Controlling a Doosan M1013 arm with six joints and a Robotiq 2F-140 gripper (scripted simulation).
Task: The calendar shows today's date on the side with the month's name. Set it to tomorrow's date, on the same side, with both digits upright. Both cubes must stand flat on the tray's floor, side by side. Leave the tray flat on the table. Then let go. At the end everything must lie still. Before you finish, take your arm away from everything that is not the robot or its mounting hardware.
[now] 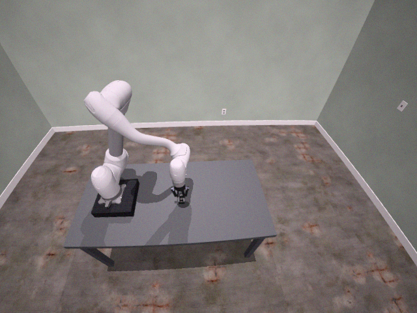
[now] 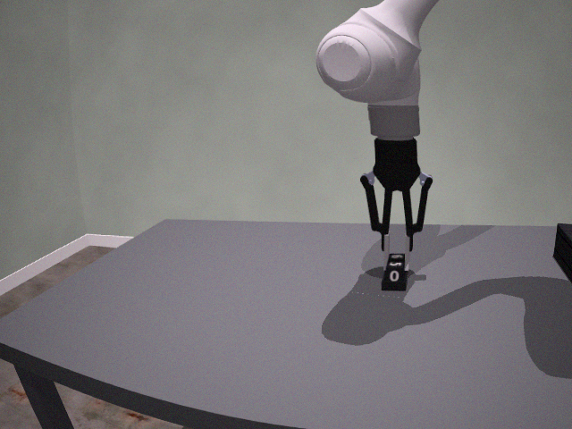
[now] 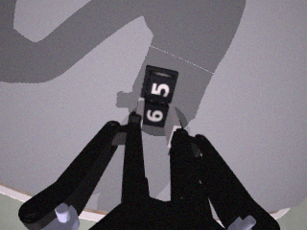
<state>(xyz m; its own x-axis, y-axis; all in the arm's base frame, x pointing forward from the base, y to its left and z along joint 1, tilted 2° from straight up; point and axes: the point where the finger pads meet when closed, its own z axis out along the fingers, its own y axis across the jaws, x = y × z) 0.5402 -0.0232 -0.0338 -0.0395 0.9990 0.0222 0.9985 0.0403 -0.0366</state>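
The black number cube is 3 cm below my hand. The rest, counted from my hand: tray (2 cm to the left, 4 cm below).
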